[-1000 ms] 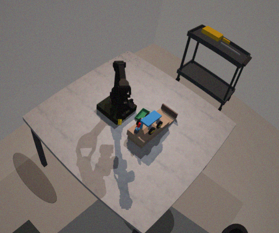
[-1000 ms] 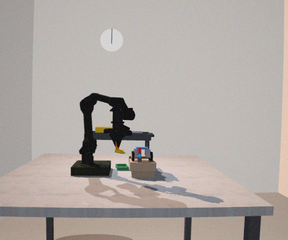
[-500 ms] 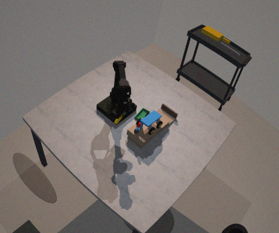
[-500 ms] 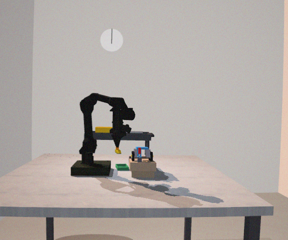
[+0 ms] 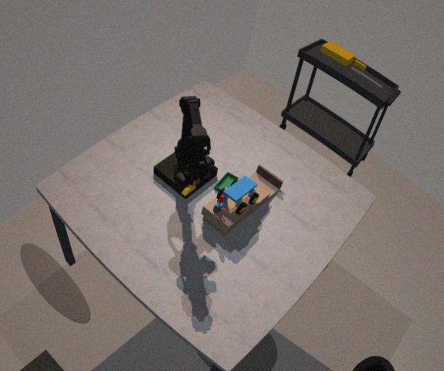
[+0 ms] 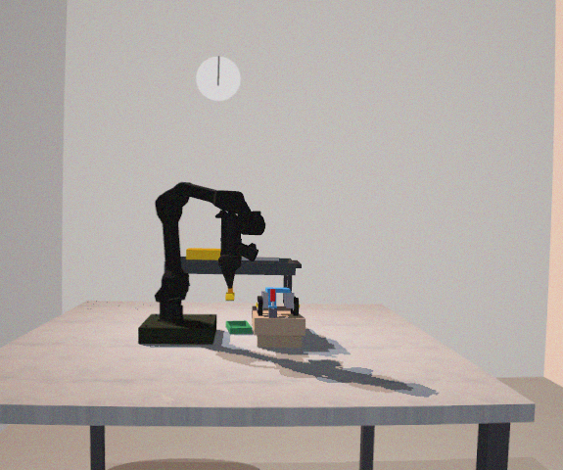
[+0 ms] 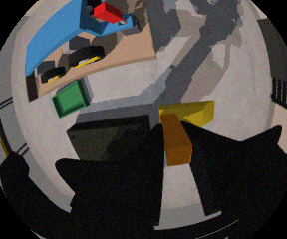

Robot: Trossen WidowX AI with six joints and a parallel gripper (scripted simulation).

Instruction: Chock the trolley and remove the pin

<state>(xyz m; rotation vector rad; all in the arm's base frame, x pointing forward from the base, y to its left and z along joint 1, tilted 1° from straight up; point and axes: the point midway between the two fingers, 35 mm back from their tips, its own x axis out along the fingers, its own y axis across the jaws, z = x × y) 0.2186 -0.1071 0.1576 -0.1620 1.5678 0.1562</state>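
Now: gripper tip 120 mm short of the red-headed stop pin, 60 mm to the right of it and 50 mm above it. The rest, counted from my gripper tip: ramp (180 mm to the left, 130 mm below, 110 mm ahead); then yellow chock (20 mm to the right, 10 mm below); then blue-decked trolley (170 mm to the left, 110 mm ahead, 60 mm below).
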